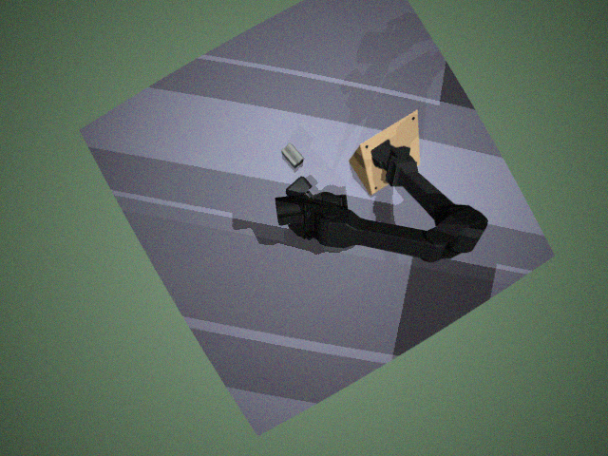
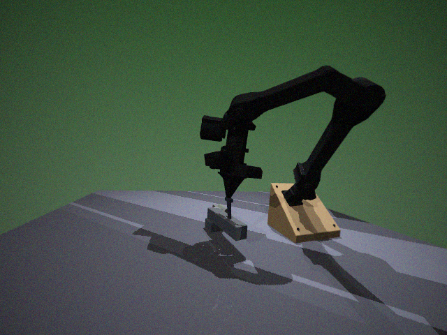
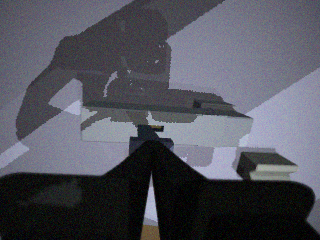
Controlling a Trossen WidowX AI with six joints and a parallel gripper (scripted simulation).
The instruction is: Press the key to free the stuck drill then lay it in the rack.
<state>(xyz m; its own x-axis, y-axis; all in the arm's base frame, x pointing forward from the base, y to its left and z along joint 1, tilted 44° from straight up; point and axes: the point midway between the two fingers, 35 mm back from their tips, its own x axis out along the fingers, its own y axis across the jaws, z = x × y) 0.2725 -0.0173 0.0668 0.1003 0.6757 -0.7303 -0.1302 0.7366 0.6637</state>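
Right now my gripper tip is 3 cm above the dark key. The rest, counted from my gripper tip: grey-olive block: 6 cm behind, 20 cm to the right, 11 cm below; then drill: 5 cm to the right, 8 cm below; then dark block: 3 cm to the right, 9 cm below.
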